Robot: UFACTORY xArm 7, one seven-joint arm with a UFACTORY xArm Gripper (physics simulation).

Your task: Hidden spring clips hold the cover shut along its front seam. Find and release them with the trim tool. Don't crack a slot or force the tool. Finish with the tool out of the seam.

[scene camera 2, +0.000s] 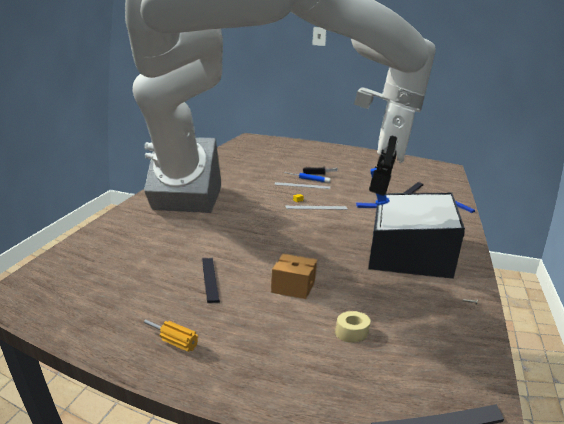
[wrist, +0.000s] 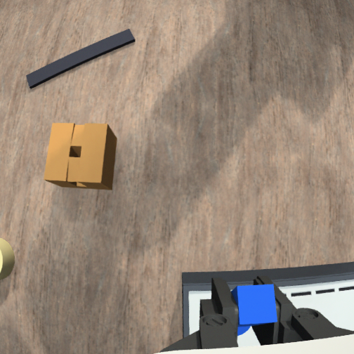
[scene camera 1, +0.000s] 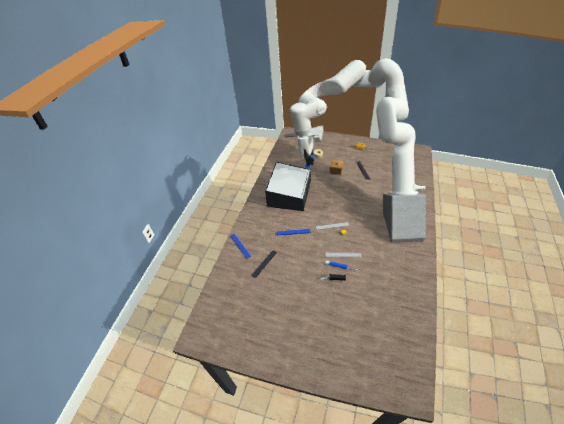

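Seen in the pictures: gripper, fingertip midpoint: (scene camera 2: 377, 191) (scene camera 1: 310, 162); arm's base, origin of the base link: (scene camera 2: 179, 163) (scene camera 1: 403, 194).
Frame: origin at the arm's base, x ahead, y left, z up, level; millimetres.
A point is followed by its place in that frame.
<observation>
A black box (scene camera 1: 286, 199) {y 41, x 525, z -50 mm} (scene camera 2: 415, 252) {y -175, x 520, z -70 mm} (wrist: 225, 278) carries a pale cover (scene camera 1: 289, 180) {y -65, x 526, z -27 mm} (scene camera 2: 420, 212) {y -78, x 532, z -26 mm} (wrist: 327, 316). In the wrist view, a row of short dark slots (wrist: 325, 291) runs along the cover's edge near the box rim. My gripper (scene camera 1: 309, 159) {y -140, x 432, z 27 mm} (scene camera 2: 380, 186) {y -140, x 432, z 27 mm} (wrist: 237, 301) is shut on the blue trim tool (scene camera 2: 382, 199) {y -149, x 443, z 16 mm} (wrist: 257, 304) and holds it over one end of the box, close to the cover's edge. The tool's tip is hidden, so its contact with the seam cannot be told. The cover lies in the box top; the clips do not show.
A brown slotted block (scene camera 1: 336, 167) {y -241, x 307, z -73 mm} (scene camera 2: 294, 276) {y -298, x 310, z -78 mm} (wrist: 80, 156), a tape roll (scene camera 2: 345, 330) {y -410, x 403, z -96 mm} and an orange screwdriver (scene camera 1: 360, 146) {y -470, x 179, z -95 mm} (scene camera 2: 178, 335) {y -494, x 183, z -89 mm} are on the table. Blue strips (scene camera 1: 293, 232) {y 183, x 475, z -110 mm} (scene camera 1: 240, 246) {y 288, x 693, z -110 mm}, grey strips (scene camera 1: 332, 226) {y 125, x 305, z -115 mm} (scene camera 1: 343, 255) {y 279, x 249, z -115 mm} and dark strips (scene camera 1: 264, 264) {y 365, x 570, z -112 mm} (scene camera 1: 363, 170) {y -278, x 163, z -111 mm} lie around.
</observation>
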